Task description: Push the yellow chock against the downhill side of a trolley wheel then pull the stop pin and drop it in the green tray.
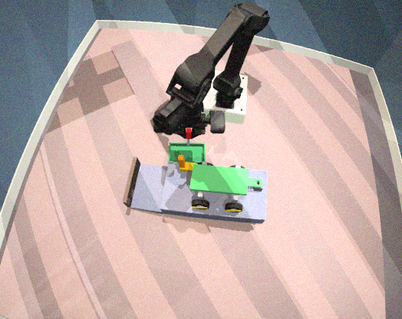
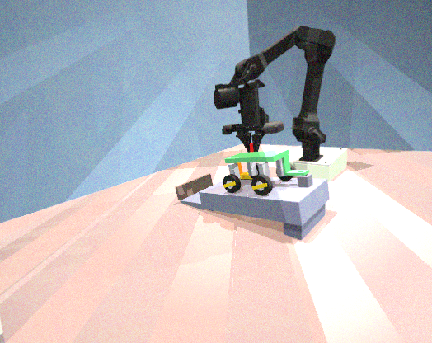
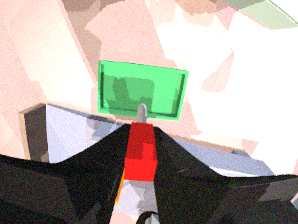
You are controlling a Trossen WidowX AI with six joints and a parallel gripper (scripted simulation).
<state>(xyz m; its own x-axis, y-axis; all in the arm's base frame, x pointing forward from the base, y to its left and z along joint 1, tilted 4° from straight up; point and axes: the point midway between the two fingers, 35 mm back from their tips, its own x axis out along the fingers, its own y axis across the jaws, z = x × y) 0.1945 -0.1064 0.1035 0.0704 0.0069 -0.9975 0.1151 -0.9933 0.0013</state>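
My gripper tip is now 120 mm above the green tray. From my gripper tip the other things lie so: trolley (130 mm ahead, 100 mm to the left); red-headed stop pin (right at my gripper tip); chock (70 mm ahead, 30 mm below, 10 mm to the left).
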